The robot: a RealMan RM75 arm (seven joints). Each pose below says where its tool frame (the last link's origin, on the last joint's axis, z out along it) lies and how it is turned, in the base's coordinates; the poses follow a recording.
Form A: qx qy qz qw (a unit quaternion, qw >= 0); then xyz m.
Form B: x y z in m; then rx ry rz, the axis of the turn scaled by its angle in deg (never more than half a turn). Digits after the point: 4 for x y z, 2 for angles.
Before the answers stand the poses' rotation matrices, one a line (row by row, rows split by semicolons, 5 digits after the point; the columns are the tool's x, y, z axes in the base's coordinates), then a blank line. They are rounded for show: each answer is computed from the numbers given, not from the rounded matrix.
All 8 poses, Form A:
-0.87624 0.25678 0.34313 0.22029 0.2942 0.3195 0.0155
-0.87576 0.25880 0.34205 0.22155 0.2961 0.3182 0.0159
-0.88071 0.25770 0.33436 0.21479 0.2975 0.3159 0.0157
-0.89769 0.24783 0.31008 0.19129 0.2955 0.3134 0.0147
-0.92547 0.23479 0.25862 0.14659 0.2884 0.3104 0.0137
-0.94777 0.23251 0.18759 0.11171 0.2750 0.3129 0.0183
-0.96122 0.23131 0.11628 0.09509 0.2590 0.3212 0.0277
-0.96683 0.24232 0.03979 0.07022 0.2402 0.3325 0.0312
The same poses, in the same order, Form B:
0.63265 -0.60118 -0.48820; -0.29883 -0.77107 0.56227; -0.71446 -0.20984 -0.66747
0.63205 -0.60485 -0.48443; -0.30173 -0.76788 0.56509; -0.71377 -0.21100 -0.66784
0.64358 -0.59756 -0.47825; -0.31029 -0.77491 0.55067; -0.69966 -0.20601 -0.68413
0.68486 -0.56357 -0.46189; -0.32632 -0.80398 0.49713; -0.65152 -0.18974 -0.73452
0.75598 -0.51041 -0.40986; -0.35876 -0.84677 0.39277; -0.54753 -0.14989 -0.82325
0.82150 -0.48264 -0.30364; -0.39882 -0.86692 0.29898; -0.40753 -0.12452 -0.90466
0.86595 -0.46679 -0.17955; -0.42256 -0.87491 0.23660; -0.26753 -0.12901 -0.95487
0.87939 -0.47416 -0.04291; -0.46298 -0.87270 0.15507; -0.11097 -0.11650 -0.98697

0.2942 0.3195 0.0155 -138.83 40.68 54.37
0.2961 0.3182 0.0159 -138.66 40.98 54.16
0.2975 0.3159 0.0157 -139.95 40.95 53.13
0.2955 0.3134 0.0147 -144.45 39.88 49.90
0.2884 0.3104 0.0137 -152.63 38.72 42.65
0.2750 0.3129 0.0183 -159.44 39.11 31.56
0.2590 0.3212 0.0277 -163.27 39.29 19.75
0.2402 0.3325 0.0312 -166.66 41.77 6.86

